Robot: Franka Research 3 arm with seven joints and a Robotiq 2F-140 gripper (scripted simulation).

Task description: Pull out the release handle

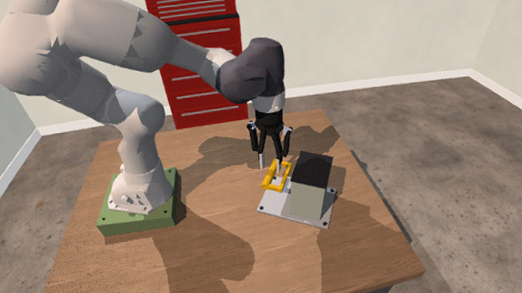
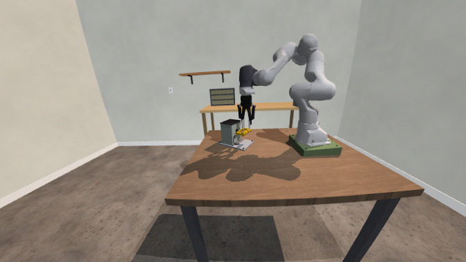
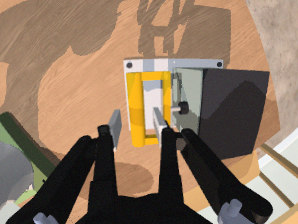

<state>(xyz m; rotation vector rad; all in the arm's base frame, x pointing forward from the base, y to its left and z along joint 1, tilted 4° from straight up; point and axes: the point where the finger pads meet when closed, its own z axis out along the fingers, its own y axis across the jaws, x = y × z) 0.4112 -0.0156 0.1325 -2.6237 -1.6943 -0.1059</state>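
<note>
Right now the light grey baseplate is 9 cm ahead of my hand, 4 cm to the right of it and 16 cm below it.
</note>
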